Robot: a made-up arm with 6 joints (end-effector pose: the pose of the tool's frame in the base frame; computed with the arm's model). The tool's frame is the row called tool.
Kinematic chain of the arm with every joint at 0, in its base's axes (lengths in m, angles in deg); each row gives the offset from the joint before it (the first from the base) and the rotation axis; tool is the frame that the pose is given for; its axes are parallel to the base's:
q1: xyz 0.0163 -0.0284 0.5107 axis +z
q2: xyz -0.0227 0.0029 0.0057 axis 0.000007 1 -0.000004
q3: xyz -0.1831 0.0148 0.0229 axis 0.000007 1 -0.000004
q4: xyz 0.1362 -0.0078 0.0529 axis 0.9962 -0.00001 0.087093
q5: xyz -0.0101 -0.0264 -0.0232 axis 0.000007 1 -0.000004
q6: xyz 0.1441 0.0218 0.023 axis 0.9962 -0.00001 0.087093
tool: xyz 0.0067 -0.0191 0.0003
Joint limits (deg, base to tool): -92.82..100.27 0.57..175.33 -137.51..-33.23 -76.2..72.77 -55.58..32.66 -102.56..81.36
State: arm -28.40 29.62 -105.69 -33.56 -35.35 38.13
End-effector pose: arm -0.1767 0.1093 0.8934 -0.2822 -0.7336 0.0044 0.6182
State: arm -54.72 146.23 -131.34 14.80 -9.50 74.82
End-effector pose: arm 0.2627 -0.3729 0.5841 0.6342 -0.3051 -0.3164 0.6361
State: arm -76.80 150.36 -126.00 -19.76 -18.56 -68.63
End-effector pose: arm 0.1302 -0.4411 0.5888 -0.5379 0.4337 -0.4333 0.5787
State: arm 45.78 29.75 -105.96 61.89 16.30 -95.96
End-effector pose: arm -0.1161 -0.1058 0.9096 -0.0638 -0.6377 0.2073 0.7392
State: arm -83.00 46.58 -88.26 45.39 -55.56 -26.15
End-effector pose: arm -0.0783 0.0324 0.8821 -0.2512 -0.6640 -0.5864 0.3900
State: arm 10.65 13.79 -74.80 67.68 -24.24 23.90
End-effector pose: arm -0.0950 -0.0877 0.8403 0.6610 -0.4545 0.3871 0.4545
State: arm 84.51 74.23 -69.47 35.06 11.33 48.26
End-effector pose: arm 0.0099 0.1996 0.6850 0.4028 0.5400 0.5107 0.5341
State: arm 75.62 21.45 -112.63 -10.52 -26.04 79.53
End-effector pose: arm -0.0649 -0.3089 0.8634 0.5995 -0.4018 0.6915 0.0306
